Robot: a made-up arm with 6 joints.
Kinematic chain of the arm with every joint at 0, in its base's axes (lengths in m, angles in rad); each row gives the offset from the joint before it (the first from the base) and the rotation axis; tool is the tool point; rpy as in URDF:
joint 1: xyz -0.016 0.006 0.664 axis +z
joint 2: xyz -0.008 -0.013 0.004 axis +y
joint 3: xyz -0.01 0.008 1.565 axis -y
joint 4: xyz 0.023 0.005 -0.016 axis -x
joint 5: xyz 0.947 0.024 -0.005 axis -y
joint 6: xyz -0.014 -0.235 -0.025 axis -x
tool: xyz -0.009 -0.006 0.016 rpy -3.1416 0 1.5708
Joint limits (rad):
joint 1: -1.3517..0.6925
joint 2: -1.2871..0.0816
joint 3: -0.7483..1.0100
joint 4: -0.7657..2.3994
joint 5: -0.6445..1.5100
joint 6: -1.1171..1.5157
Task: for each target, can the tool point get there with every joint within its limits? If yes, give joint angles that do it. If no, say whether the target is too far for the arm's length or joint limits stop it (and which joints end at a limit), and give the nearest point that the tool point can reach.
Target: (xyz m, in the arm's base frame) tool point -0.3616 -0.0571 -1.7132
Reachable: no: joint limits stop it (at a limit: joint 2, joint 3, joint 4, joint 6) | nearest point -0.6179 -0.1039 1.4155 | short by 3.140 m
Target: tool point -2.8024 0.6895 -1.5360
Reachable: no: too far | nearest point -2.2445 0.5526 1.6565 | short by 3.244 m
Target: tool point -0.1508 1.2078 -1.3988
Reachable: no: joint limits stop it (at a limit: joint 1, joint 2, joint 3, joint 4, joint 6) | nearest point -0.2895 0.5626 1.4157 | short by 2.891 m
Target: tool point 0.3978 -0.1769 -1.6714
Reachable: no: joint limits stop it (at a limit: joint 2, joint 3, joint 4, joint 5, joint 6) | nearest point 0.5796 -0.2573 1.3649 | short by 3.043 m
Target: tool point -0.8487 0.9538 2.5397
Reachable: yes | joints -0.7721 -0.9459 0.4069 2.1030 -0.0027 -0.3377
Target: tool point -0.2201 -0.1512 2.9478
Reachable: yes | joints -0.2326 -0.3873 0.5984 0.5240 -0.4764 -0.6881
